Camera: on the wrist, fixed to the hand. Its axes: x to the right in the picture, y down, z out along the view.
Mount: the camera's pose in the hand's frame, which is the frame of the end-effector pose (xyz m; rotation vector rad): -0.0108 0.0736 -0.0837 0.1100 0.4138 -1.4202
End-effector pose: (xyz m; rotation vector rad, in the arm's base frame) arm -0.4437 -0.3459 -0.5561 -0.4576 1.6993 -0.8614
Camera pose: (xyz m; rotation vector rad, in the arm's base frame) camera -0.5101 -0.2641 -0.5942 -1.5604 1.5002 -2.1400
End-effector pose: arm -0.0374 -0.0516 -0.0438 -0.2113 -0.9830 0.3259
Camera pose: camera 0.0147 0.0107 -0.1209 0.5153 -0.5100 -0.9320
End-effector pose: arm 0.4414 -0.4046 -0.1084 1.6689 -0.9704 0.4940
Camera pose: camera 0.3889 -0.3282 -0.0456 1.8040 0.6228 -0.1053
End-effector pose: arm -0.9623 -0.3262 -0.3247 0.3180 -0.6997 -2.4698
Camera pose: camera -0.8908 -0.4073 -0.3540 -1.1461 0.2844 2.1225
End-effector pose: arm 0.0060 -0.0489 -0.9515 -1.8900 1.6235 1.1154
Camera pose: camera -0.0387 -0.1219 -0.8793 -2.4578 0.1292 0.0152
